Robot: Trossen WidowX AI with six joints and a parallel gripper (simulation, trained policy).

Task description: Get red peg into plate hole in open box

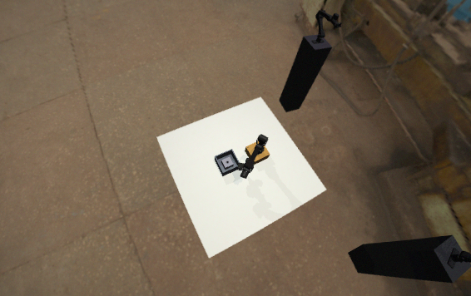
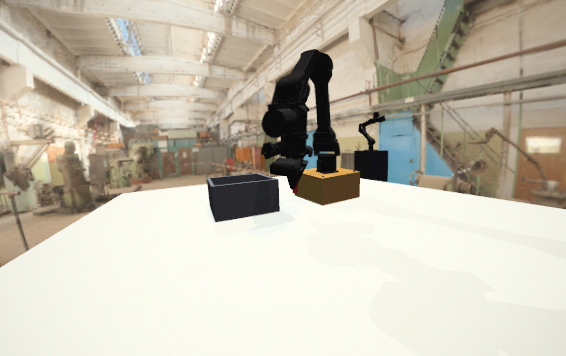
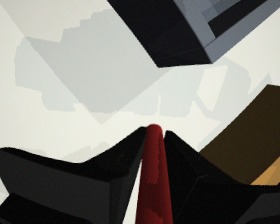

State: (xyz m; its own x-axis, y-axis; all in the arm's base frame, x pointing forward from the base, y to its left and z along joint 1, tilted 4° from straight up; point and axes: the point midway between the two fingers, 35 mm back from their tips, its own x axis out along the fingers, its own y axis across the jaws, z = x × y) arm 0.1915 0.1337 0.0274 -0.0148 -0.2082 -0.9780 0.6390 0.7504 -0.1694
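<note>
My gripper tip is 13 cm short of the dark box, 13 cm to the left of it and 5 cm above it. Round my gripper tip: red peg 1 cm to the left, 3 cm above.
</note>
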